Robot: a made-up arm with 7 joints. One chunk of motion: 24 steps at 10 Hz.
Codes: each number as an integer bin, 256 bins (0 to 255) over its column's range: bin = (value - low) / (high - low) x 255, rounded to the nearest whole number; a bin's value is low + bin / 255 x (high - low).
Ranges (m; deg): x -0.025..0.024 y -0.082..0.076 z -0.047..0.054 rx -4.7..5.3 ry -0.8..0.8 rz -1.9..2
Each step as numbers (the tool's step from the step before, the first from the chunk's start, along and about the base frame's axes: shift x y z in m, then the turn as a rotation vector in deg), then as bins.
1 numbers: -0.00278 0.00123 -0.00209 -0.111 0.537 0.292
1 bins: 116 134 113 117 213 143
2 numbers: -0.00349 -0.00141 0.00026 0.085 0.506 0.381
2 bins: 112 130 119 122 208 149
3 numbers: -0.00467 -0.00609 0.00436 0.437 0.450 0.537
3 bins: 106 123 130 131 199 159
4 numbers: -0.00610 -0.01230 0.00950 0.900 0.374 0.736
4 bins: 98 112 143 143 187 172
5 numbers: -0.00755 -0.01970 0.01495 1.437 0.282 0.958
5 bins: 91 101 156 156 172 187
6 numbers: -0.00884 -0.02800 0.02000 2.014 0.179 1.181
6 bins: 84 87 169 171 156 201
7 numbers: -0.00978 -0.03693 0.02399 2.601 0.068 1.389
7 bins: 79 73 179 186 138 215
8 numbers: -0.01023 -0.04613 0.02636 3.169 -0.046 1.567
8 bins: 77 58 185 201 120 227
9 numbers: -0.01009 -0.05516 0.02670 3.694 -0.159 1.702
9 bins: 78 43 186 214 102 236
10 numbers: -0.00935 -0.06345 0.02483 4.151 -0.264 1.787
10 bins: 81 30 181 226 85 241
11 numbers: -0.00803 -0.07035 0.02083 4.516 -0.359 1.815
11 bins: 88 19 171 235 70 243
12 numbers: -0.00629 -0.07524 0.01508 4.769 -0.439 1.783
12 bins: 97 11 157 241 58 241
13 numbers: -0.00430 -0.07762 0.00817 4.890 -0.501 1.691
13 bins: 108 7 139 245 48 235
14 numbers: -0.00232 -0.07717 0.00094 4.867 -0.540 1.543
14 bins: 118 8 121 244 41 225
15 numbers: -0.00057 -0.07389 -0.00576 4.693 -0.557 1.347
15 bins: 127 13 104 240 39 212
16 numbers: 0.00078 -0.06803 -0.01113 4.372 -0.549 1.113
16 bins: 134 23 91 231 40 197
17 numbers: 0.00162 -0.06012 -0.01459 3.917 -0.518 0.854
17 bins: 139 35 82 220 45 180
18 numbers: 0.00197 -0.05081 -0.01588 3.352 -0.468 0.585
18 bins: 140 50 79 205 53 162
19 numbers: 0.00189 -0.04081 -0.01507 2.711 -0.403 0.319
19 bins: 140 66 81 189 63 145
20 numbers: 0.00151 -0.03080 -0.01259 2.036 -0.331 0.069
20 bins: 138 83 87 172 75 129
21 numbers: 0.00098 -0.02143 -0.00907 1.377 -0.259 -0.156
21 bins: 135 98 96 155 86 114
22 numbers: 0.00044 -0.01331 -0.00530 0.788 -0.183 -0.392
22 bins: 132 111 105 140 98 99
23 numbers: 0.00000 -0.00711 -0.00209 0.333 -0.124 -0.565
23 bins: 130 121 113 128 108 87
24 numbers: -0.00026 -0.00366 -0.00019 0.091 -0.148 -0.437
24 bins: 129 126 118 122 104 96
